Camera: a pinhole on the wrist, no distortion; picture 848 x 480 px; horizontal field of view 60.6 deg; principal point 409.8 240.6 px. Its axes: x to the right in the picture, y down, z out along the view. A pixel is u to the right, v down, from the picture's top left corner.
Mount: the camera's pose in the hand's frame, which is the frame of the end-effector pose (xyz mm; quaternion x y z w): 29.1 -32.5 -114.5 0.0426 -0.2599 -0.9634 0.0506
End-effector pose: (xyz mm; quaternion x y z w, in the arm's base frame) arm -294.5 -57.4 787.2 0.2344 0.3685 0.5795 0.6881
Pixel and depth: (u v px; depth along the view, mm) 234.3 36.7 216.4
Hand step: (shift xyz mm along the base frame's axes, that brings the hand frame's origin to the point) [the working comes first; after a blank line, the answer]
In the camera's frame: -52.3 -60.8 216.4

-46.0 85.1 114.9
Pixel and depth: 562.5 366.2 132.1
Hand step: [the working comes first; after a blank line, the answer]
In the camera's frame: 27.8 22.9 132.1

0.3 -7.5 15.9
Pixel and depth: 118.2 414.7 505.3
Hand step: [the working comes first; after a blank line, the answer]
In the camera's frame: -203.1 121.2 505.3

230.3 250.6 303.5
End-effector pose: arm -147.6 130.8 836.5 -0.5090 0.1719 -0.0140 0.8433
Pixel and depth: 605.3 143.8 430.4
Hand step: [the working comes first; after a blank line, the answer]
In the camera's frame: 116.0 -57.4 430.4

-94.3 319.9 -56.0
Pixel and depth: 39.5 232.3 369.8
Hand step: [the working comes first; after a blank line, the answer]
In the camera's frame: -188.7 -4.2 369.8

203.1 231.8 -111.7
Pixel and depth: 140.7 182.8 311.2
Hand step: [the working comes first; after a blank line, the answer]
In the camera's frame: -115.4 -24.8 311.2

122.6 180.1 -103.1
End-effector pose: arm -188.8 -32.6 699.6 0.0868 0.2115 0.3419 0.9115
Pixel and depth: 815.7 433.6 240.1
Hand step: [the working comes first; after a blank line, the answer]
In the camera's frame: 134.3 63.9 240.1

-41.9 -72.5 150.4
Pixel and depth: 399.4 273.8 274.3
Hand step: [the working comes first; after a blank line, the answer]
In the camera's frame: -3.9 12.6 274.3

5.2 71.2 141.8
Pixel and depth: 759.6 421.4 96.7
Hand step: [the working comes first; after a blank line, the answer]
In the camera's frame: 46.6 24.1 96.7

-20.7 -24.8 -14.2
